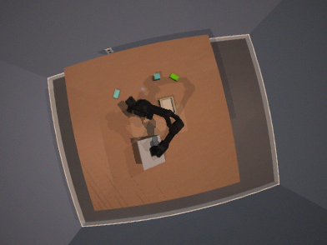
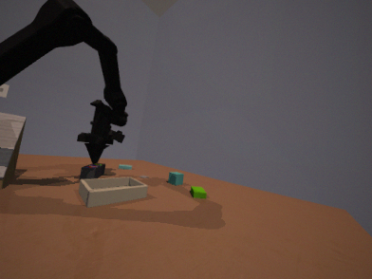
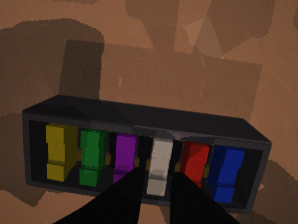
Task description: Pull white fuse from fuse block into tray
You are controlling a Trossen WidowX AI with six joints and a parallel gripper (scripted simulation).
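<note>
Right now my gripper tip is 20 mm above the white fuse. From my gripper tip the other things lie so: pale tray 10 mm behind, 200 mm to the right, 50 mm below; then teal cube 240 mm ahead, 180 mm to the right, 30 mm below; then flat teal piece 200 mm ahead, 160 mm to the left, 40 mm below.
</note>
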